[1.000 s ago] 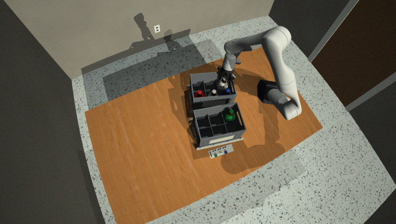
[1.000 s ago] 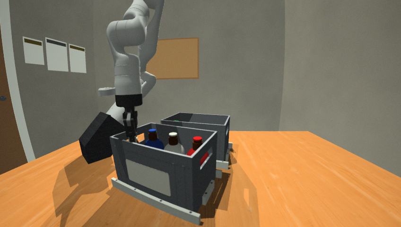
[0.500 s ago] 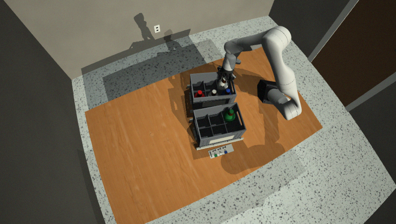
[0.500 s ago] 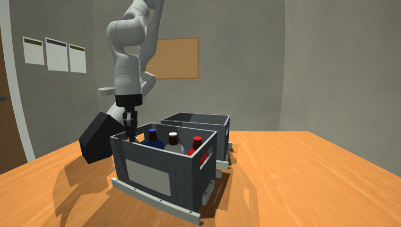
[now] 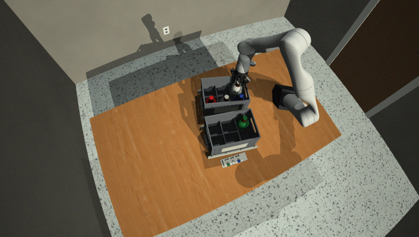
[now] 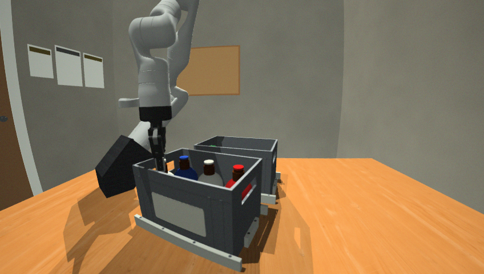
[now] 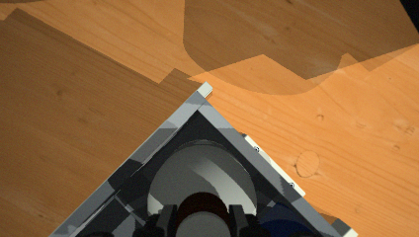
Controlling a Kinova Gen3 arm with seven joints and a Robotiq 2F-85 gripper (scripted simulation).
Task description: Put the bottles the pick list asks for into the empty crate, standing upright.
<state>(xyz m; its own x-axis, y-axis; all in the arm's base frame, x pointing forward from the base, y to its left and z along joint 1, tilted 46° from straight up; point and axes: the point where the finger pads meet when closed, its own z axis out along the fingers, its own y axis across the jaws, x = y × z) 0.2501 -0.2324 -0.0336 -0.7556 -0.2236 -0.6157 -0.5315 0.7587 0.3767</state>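
The blue bottle lies 10 mm ahead of my hand, 90 mm to the left of it and 90 mm below it. Round my hand: red bottle: 190 mm ahead, 50 mm to the left, 90 mm below; then green bottle: 50 mm ahead, 230 mm to the left, 90 mm below; then pick list: 150 mm ahead, 410 mm to the left, 170 mm below.
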